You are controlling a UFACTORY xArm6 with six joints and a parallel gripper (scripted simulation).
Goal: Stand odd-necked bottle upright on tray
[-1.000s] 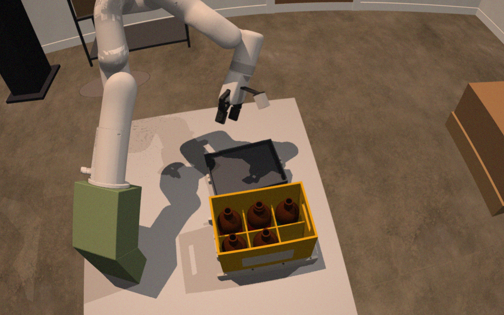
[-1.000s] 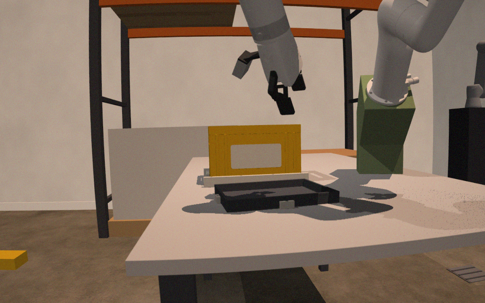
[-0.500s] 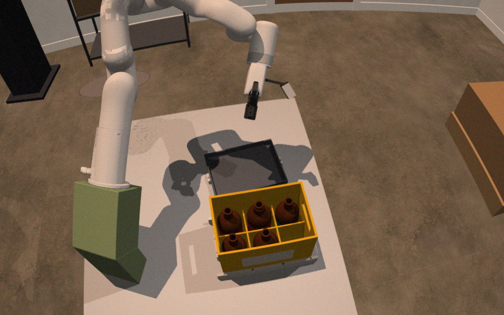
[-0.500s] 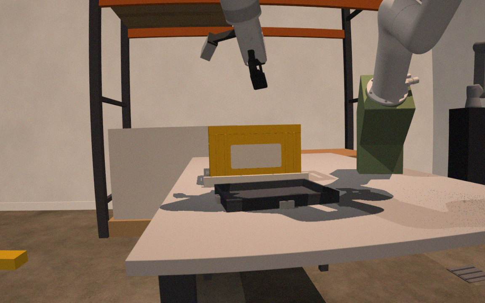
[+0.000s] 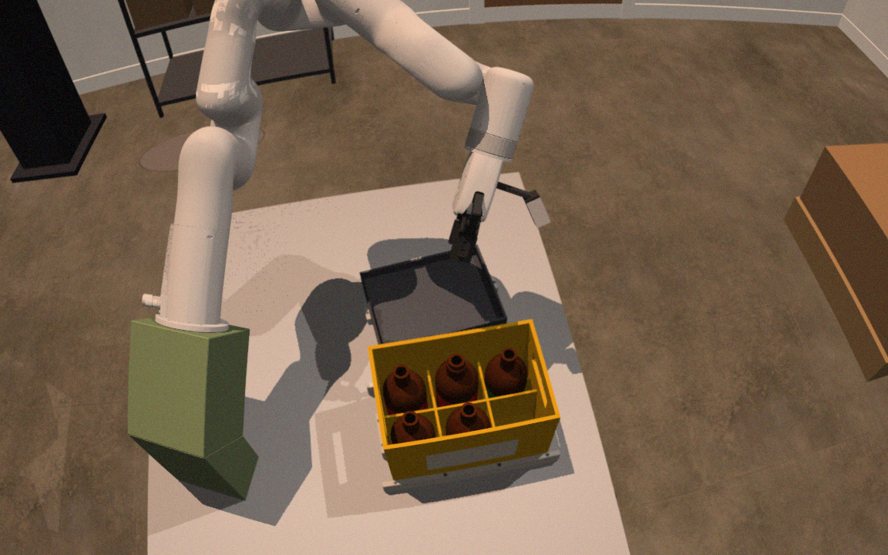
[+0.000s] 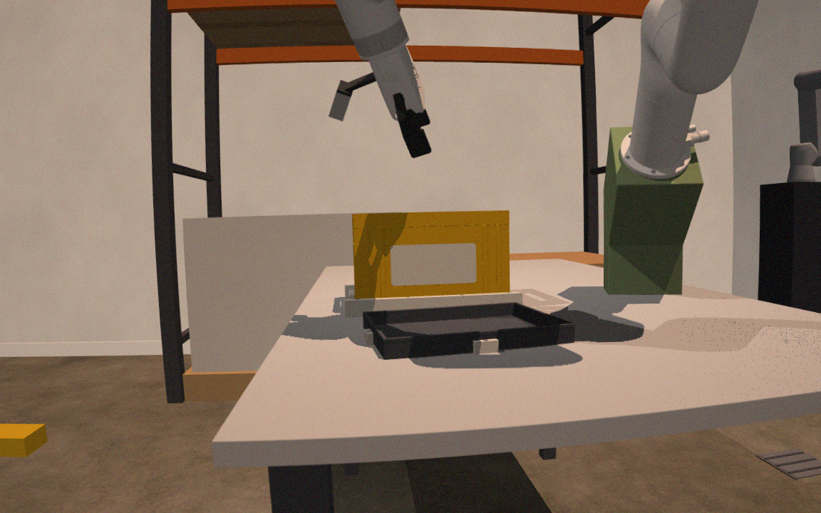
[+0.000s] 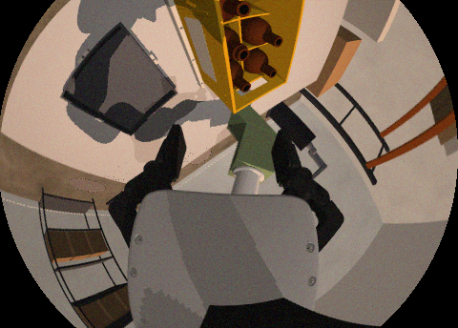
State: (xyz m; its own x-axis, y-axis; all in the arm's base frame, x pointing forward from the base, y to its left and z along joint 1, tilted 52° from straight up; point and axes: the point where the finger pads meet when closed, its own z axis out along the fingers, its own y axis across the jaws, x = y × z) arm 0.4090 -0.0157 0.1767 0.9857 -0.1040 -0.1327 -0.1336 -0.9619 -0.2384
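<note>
My hand is 170 mm to the left of the yellow crate and 210 mm above it. From my hand the other things lie so: glass bottle 10 mm behind, 120 mm to the right, 210 mm below; then dark tray 50 mm behind, 100 mm to the left, 280 mm below.
</note>
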